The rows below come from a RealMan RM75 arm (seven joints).
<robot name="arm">
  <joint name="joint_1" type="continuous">
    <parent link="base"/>
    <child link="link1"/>
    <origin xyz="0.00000 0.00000 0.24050" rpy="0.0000 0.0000 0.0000"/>
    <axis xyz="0 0 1"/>
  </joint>
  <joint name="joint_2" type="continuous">
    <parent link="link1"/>
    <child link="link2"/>
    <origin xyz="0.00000 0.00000 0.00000" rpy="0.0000 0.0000 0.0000"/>
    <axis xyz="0 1 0"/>
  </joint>
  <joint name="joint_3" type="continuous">
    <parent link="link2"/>
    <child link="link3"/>
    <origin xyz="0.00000 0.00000 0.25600" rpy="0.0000 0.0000 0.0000"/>
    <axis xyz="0 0 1"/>
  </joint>
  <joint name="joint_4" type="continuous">
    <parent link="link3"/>
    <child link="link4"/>
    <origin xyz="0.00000 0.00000 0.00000" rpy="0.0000 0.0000 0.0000"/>
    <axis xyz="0 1 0"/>
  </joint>
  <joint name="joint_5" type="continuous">
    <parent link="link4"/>
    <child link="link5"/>
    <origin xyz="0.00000 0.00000 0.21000" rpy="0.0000 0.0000 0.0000"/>
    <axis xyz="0 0 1"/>
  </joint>
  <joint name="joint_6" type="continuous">
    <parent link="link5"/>
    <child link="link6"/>
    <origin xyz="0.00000 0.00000 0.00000" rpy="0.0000 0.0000 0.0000"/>
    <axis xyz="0 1 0"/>
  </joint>
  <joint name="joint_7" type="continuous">
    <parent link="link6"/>
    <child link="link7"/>
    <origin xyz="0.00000 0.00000 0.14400" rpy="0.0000 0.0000 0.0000"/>
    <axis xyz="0 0 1"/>
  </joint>
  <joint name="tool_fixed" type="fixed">
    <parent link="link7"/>
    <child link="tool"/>
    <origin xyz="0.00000 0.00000 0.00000" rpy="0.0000 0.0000 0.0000"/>
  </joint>
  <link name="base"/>
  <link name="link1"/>
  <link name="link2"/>
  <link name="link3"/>
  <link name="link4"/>
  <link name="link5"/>
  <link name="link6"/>
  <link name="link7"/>
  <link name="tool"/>
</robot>
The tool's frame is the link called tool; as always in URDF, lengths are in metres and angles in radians. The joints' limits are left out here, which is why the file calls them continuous.
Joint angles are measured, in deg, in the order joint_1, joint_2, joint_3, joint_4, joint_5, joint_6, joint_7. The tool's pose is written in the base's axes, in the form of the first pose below.
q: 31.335 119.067 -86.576 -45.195 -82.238 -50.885 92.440
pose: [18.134 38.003 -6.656 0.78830 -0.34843 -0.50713 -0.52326 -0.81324 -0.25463]
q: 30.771 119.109 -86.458 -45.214 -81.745 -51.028 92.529
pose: [18.393 37.844 -6.598 0.77790 -0.35859 -0.51602 -0.53678 -0.80615 -0.24898]
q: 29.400 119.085 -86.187 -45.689 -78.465 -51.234 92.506
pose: [18.584 37.707 -6.059 0.73418 -0.37570 -0.56553 -0.57763 -0.78339 -0.22946]
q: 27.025 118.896 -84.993 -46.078 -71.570 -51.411 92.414
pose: [19.196 37.748 -4.606 0.63071 -0.40027 -0.66482 -0.66109 -0.72580 -0.19018]
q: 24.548 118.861 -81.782 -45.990 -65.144 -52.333 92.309
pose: [20.406 37.888 -2.502 0.50236 -0.40357 -0.76470 -0.74382 -0.65263 -0.14421]
